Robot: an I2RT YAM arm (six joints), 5 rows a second.
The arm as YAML. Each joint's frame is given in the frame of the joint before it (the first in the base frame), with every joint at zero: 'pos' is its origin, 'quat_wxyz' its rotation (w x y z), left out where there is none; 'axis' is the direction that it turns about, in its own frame. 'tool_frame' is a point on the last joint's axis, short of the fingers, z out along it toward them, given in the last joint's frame.
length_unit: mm
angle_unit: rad
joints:
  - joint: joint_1
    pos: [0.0, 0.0, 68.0]
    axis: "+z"
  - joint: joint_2
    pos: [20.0, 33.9, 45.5]
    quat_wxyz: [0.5, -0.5, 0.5, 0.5]
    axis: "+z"
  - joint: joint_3
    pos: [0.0, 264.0, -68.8]
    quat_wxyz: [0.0, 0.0, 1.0, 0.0]
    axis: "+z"
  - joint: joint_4
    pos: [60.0, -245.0, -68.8]
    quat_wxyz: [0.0, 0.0, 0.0, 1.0]
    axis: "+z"
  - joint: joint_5
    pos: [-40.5, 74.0, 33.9]
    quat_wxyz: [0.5, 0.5, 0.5, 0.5]
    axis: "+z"
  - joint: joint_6
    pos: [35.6, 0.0, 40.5]
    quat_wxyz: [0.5, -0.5, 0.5, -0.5]
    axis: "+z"
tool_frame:
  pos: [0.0, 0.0, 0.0]
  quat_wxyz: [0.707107, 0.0, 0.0, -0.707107]
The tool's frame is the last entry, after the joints.
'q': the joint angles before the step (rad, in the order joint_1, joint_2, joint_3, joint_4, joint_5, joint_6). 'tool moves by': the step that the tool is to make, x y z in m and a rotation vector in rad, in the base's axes. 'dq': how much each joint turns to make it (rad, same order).
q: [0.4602, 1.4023, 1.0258, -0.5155, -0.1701, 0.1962]
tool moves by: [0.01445, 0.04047, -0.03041, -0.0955, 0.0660, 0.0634]
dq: [0.0981, 0.1796, 0.0697, 0.0054, 0.0617, -0.0020]
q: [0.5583, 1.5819, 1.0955, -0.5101, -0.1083, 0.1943]
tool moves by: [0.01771, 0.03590, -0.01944, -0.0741, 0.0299, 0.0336]
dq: [0.0636, 0.1681, 0.1213, -0.0191, 0.0539, 0.0025]
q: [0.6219, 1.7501, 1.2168, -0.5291, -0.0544, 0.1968]
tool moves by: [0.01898, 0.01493, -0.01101, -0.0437, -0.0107, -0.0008]
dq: [0.0065, 0.1049, 0.0895, -0.0020, 0.0401, -0.0136]
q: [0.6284, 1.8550, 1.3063, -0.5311, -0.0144, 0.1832]
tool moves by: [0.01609, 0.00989, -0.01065, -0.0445, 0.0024, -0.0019]
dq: [-0.0009, 0.0885, 0.0814, -0.0210, 0.0312, -0.0150]
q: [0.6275, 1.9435, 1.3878, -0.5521, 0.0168, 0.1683]
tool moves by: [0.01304, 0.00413, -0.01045, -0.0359, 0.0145, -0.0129]
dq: [-0.0086, 0.0693, 0.0623, -0.0256, 0.0205, -0.0050]
